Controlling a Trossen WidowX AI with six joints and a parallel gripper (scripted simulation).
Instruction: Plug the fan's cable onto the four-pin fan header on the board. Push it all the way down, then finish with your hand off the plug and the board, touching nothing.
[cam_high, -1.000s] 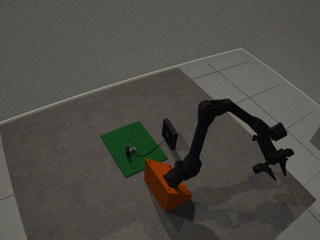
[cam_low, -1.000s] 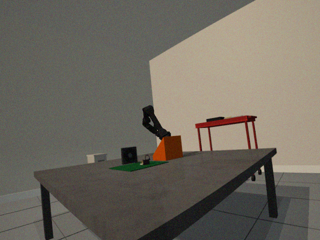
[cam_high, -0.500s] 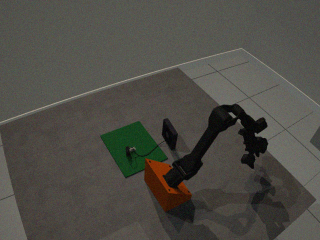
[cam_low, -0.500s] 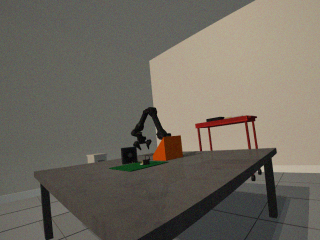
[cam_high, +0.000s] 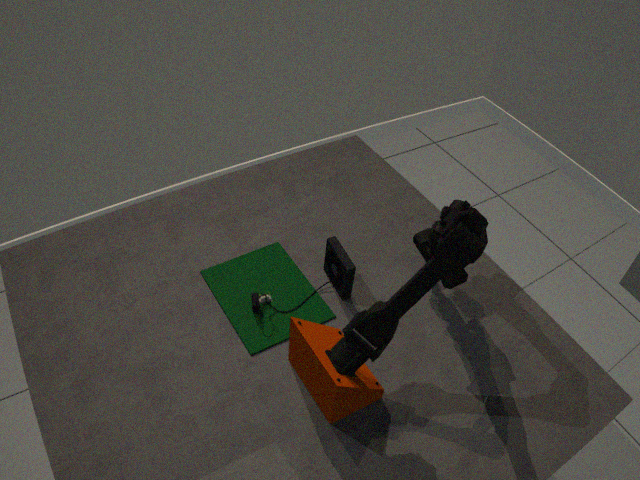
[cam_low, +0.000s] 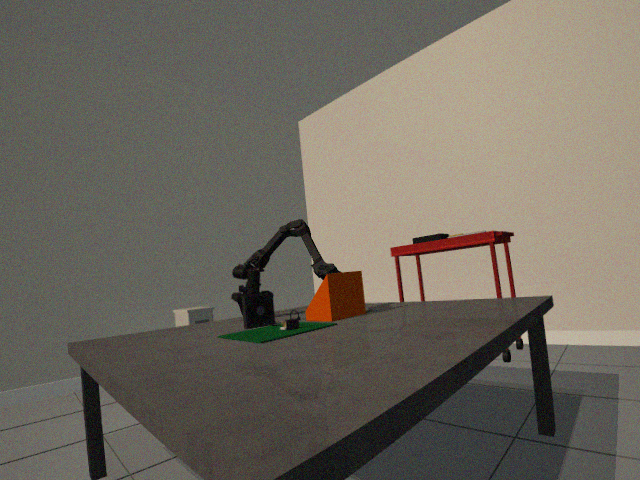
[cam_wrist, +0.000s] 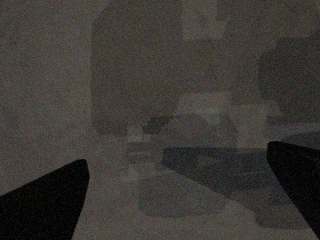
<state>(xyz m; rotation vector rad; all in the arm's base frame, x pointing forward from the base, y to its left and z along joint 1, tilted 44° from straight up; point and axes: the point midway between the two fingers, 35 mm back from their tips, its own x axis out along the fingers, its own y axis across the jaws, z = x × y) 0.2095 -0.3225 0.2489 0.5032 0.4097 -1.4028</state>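
Right now the black plug is 50 cm to the left of my gripper tip and 10 cm ahead of it. The rest, counted from my gripper tip: white-framed fan header 47 cm to the left, 11 cm ahead, 2 cm below; green board 46 cm to the left, 13 cm ahead, 4 cm below; black fan 27 cm to the left, 10 cm ahead, 4 cm above.
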